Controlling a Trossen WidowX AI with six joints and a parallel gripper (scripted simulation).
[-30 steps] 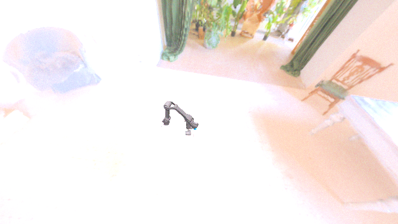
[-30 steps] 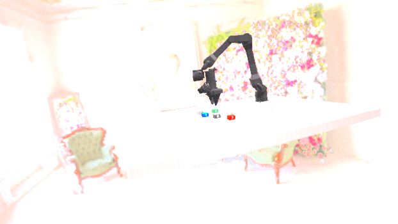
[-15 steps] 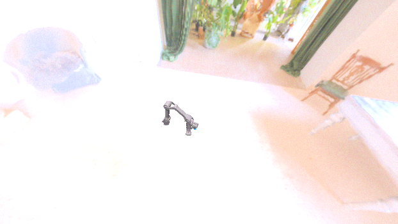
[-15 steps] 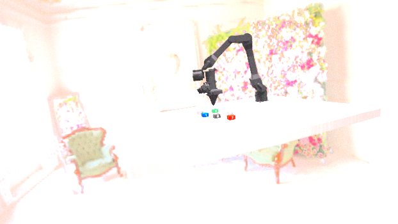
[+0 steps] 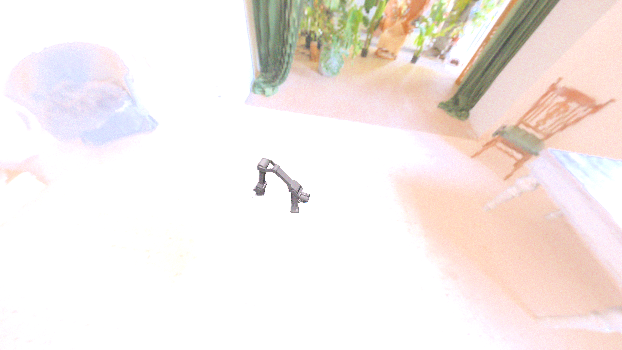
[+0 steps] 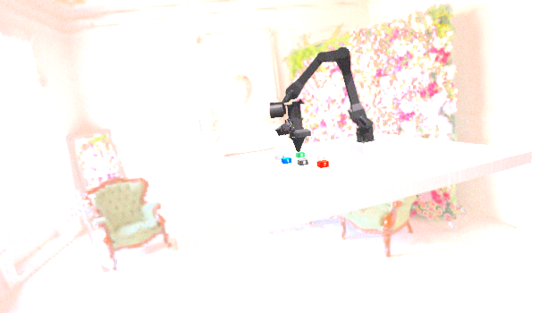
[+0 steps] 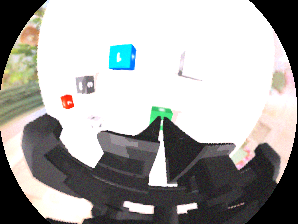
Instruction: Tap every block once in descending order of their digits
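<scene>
The green block is 1 cm below my gripper tip and 1 cm behind it. From my gripper tip the other things lie so: red block (23 cm to the left, 2 cm behind, 1 cm below); blue block (7 cm to the left, 7 cm ahead, 1 cm below).
</scene>
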